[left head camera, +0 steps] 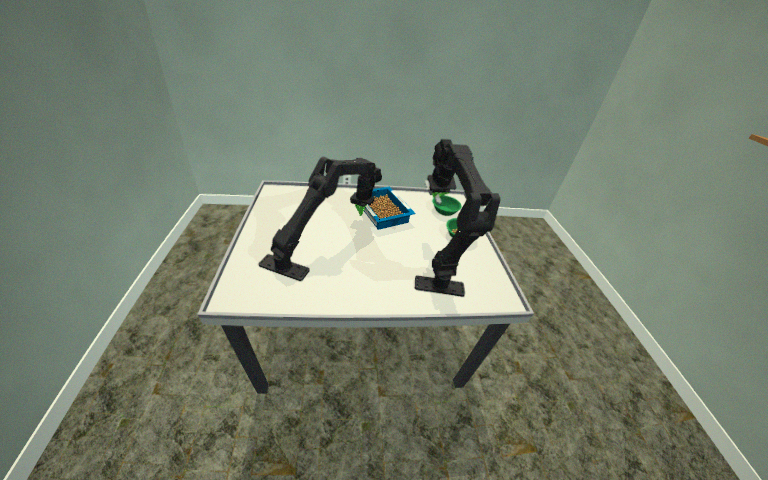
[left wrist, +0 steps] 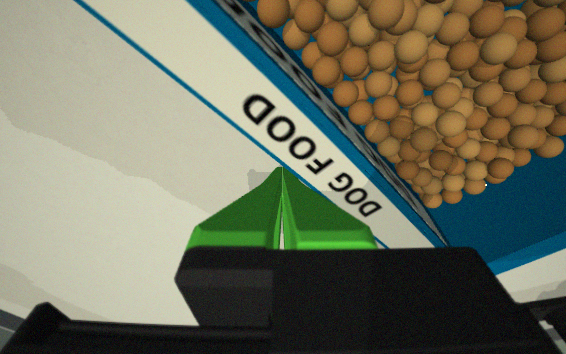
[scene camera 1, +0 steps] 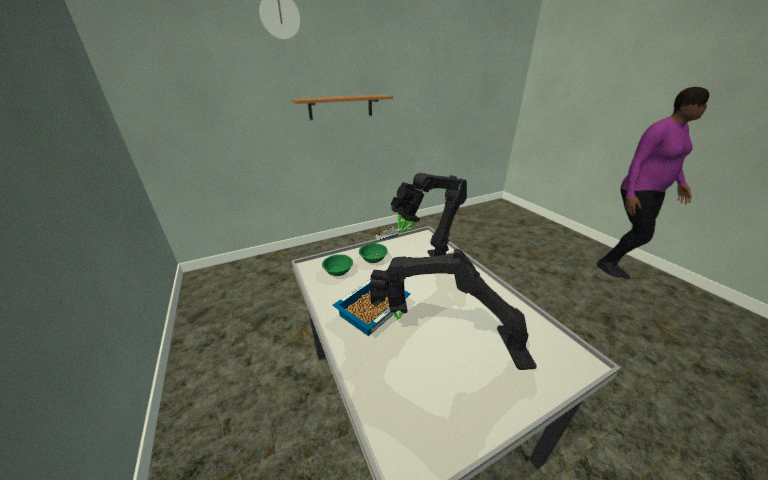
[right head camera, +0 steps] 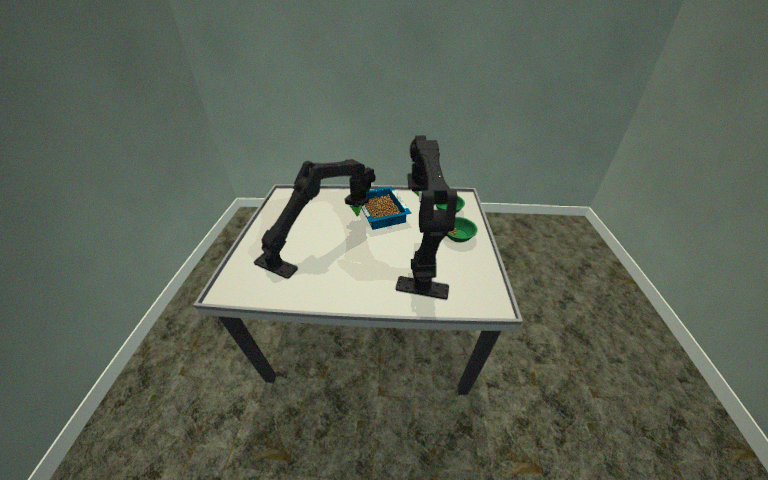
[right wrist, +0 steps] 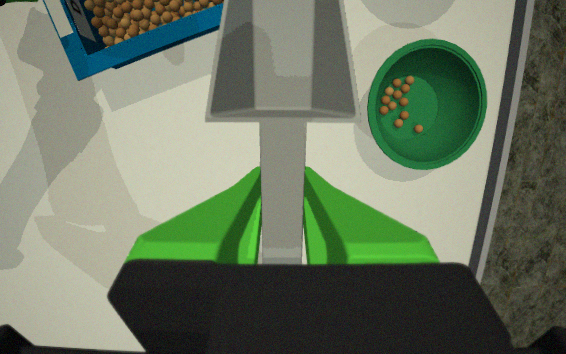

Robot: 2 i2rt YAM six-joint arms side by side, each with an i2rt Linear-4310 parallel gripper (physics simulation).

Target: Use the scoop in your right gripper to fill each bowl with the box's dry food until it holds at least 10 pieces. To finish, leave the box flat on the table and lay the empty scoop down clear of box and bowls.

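Seen in the pictures: left gripper, between the fingertips: (left head camera: pixel 360 215) (left wrist: pixel 282 176) (scene camera 1: pixel 398 318) (right head camera: pixel 357 215); right gripper, between the fingertips: (left head camera: pixel 435 196) (scene camera 1: pixel 400 231) (right head camera: pixel 420 194) (right wrist: pixel 282 177); left arm's base, origin of its link: (left head camera: pixel 283 268) (scene camera 1: pixel 515 346) (right head camera: pixel 275 266); right arm's base, origin of its link: (left head camera: pixel 439 286) (left wrist: pixel 563 304) (right head camera: pixel 422 288).
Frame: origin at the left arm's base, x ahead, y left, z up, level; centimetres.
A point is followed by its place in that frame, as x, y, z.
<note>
The blue box (left head camera: pixel 394 223) {45.8, -32.1, 1.7} (right head camera: pixel 388 221) {45.2, -31.5, 3.0} (right wrist: pixel 150 49) {43.4, -32.0, 6.3} stands on the table, full of brown dry food (left head camera: pixel 386 207) (scene camera 1: pixel 365 308) (left wrist: pixel 425 90). My left gripper (left head camera: pixel 360 210) {43.6, -15.3, 2.4} (right head camera: pixel 356 211) {43.6, -15.3, 2.4} (scene camera 1: pixel 398 315) {43.6, -15.3, 2.4} (left wrist: pixel 282 176) {43.6, -15.3, 2.4} is shut and empty at its "DOG FOOD" side. My right gripper (scene camera 1: pixel 403 228) {39.6, -48.4, 25.4} (right wrist: pixel 282 177) {39.6, -48.4, 25.4} is shut on the handle of the grey scoop (scene camera 1: pixel 387 232) {45.8, -47.5, 25.7} (right wrist: pixel 282 60) {44.6, -46.0, 24.5}, above the table. No pieces show in the visible part of the scoop; its front is cut off. One green bowl (right head camera: pixel 465 228) {57.9, -66.2, 1.6} (scene camera 1: pixel 373 252) {52.5, -69.1, 0.9} (right wrist: pixel 455 110) {55.0, -69.6, 2.1} holds several pieces. No pieces show in the other green bowl (left head camera: pixel 447 204) {76.9, -54.1, 1.4} (scene camera 1: pixel 337 264) {72.3, -58.5, 0.9}.
Both bowls stand near the table's edge, at the right in the head views. The table (left head camera: pixel 339 294) {-3.1, -25.6, 0.0} (scene camera 1: pixel 481 418) {22.1, 25.4, 0.0} has a raised grey rim. In scene camera 1, a person (scene camera 1: pixel 659 152) is at the right, and a wooden shelf (scene camera 1: pixel 342 99) hangs on the wall.
</note>
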